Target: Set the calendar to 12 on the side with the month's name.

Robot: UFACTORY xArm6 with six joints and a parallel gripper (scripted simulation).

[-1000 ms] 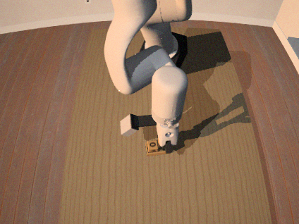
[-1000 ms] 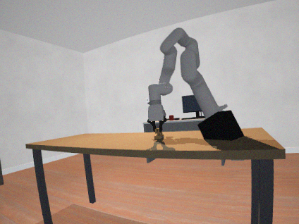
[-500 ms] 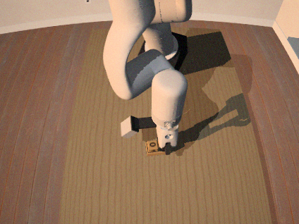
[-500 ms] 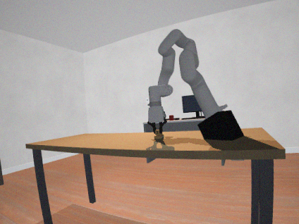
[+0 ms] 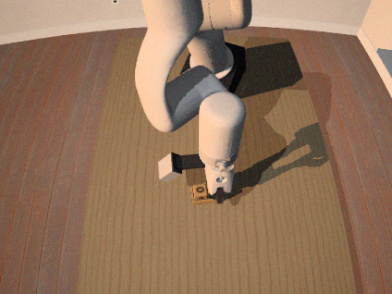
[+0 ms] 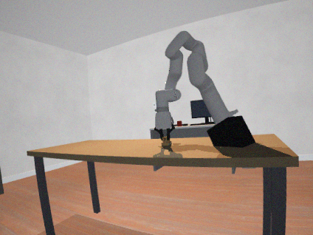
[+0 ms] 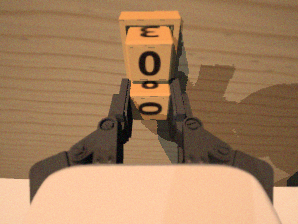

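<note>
Right now the tray is 40 mm below my hand and 20 mm to the right of it. Round my hand: number cube 30 mm to the right, 30 mm below.
</note>
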